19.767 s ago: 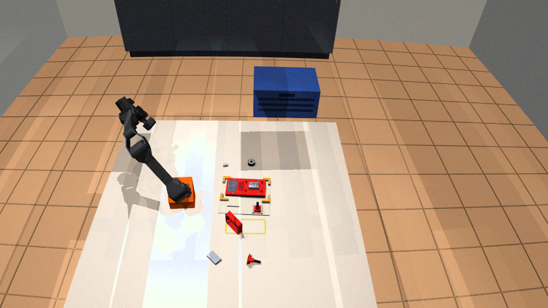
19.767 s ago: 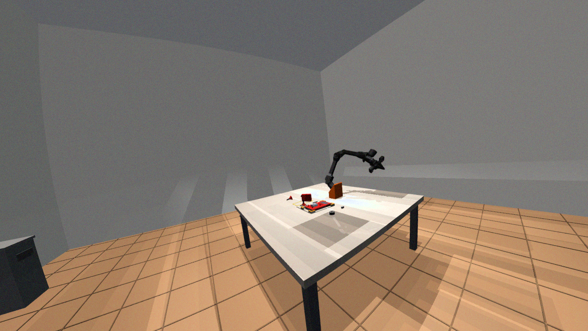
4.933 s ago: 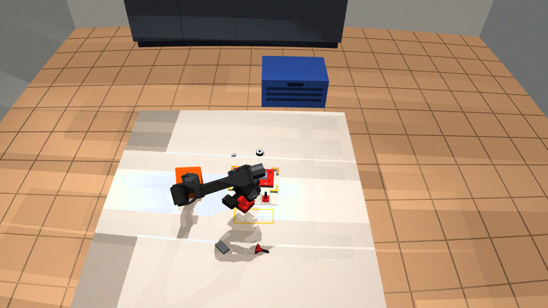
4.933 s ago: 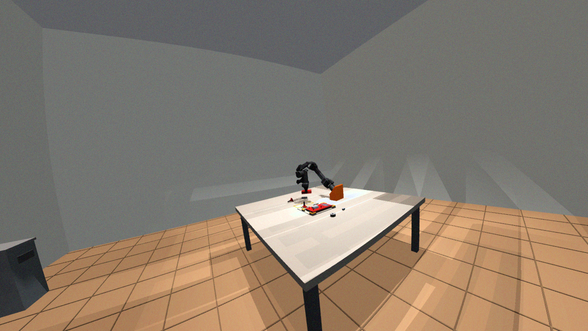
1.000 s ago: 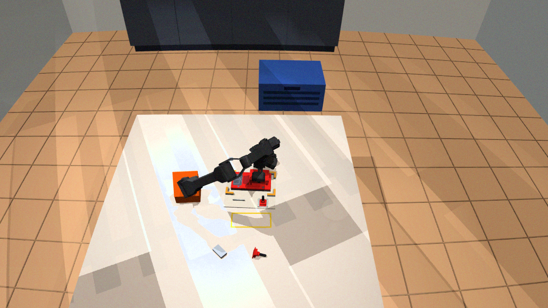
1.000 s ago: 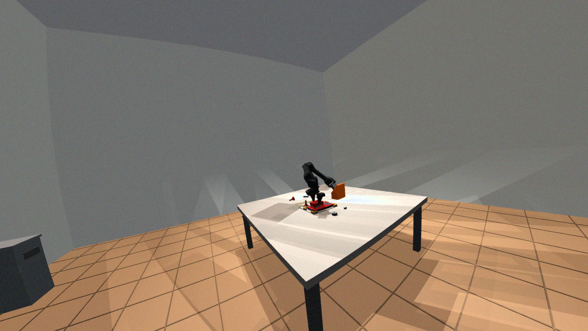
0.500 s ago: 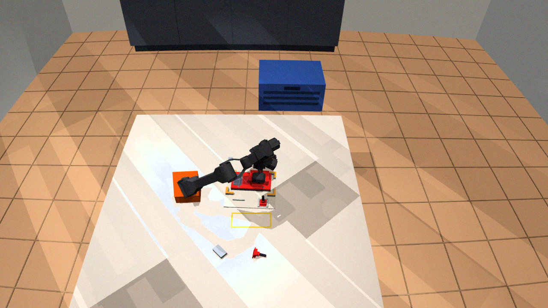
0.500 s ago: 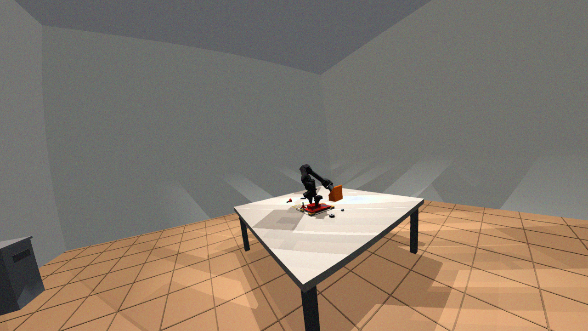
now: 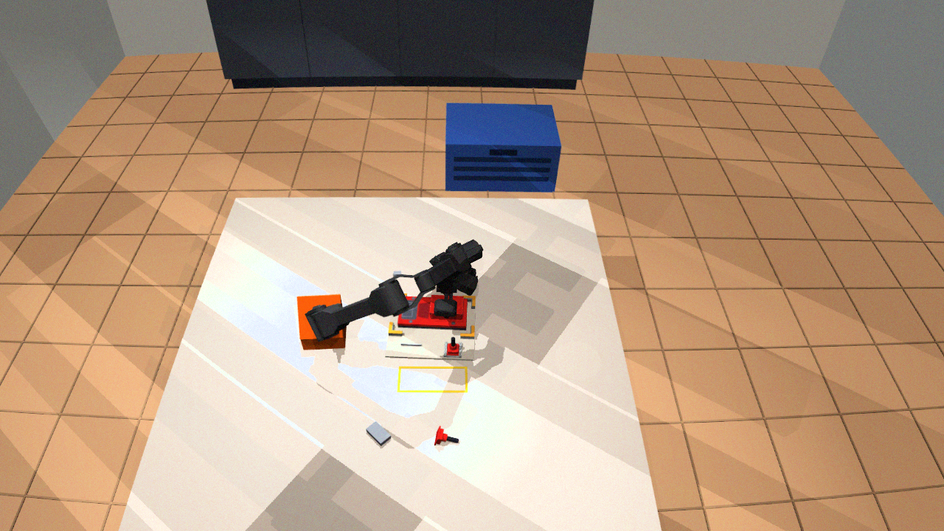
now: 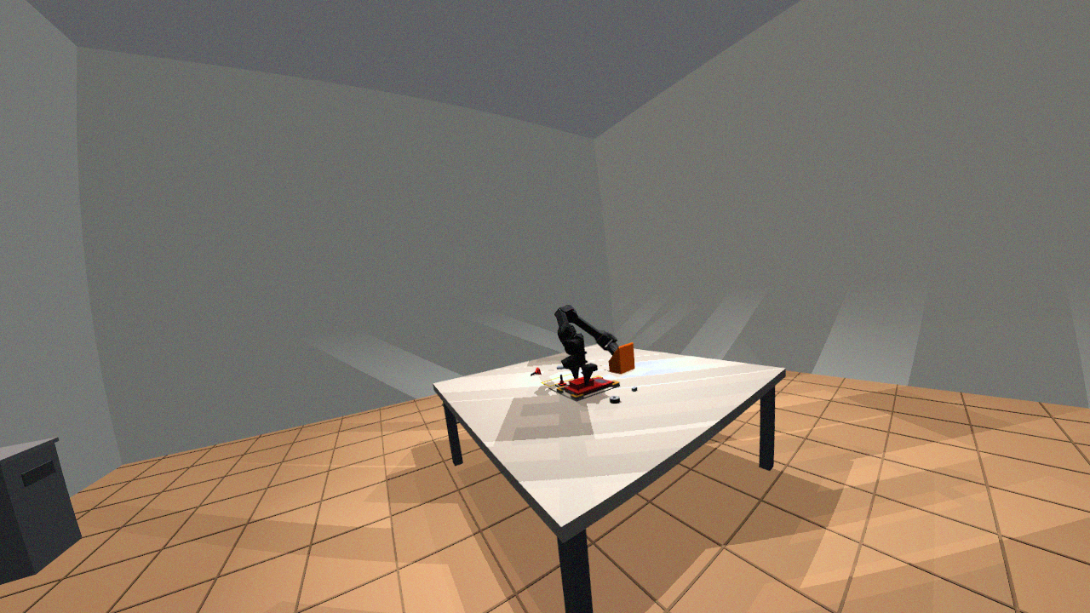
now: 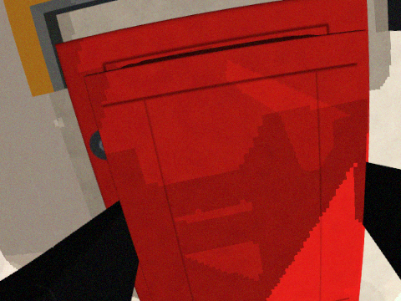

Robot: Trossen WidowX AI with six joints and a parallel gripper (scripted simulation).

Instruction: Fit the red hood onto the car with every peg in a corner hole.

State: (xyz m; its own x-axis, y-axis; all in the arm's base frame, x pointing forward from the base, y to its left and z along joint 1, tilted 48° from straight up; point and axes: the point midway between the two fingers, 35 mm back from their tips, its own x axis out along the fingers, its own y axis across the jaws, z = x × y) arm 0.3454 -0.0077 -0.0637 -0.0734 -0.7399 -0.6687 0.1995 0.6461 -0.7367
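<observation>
My gripper tip is 10 mm below the red hood.
</observation>
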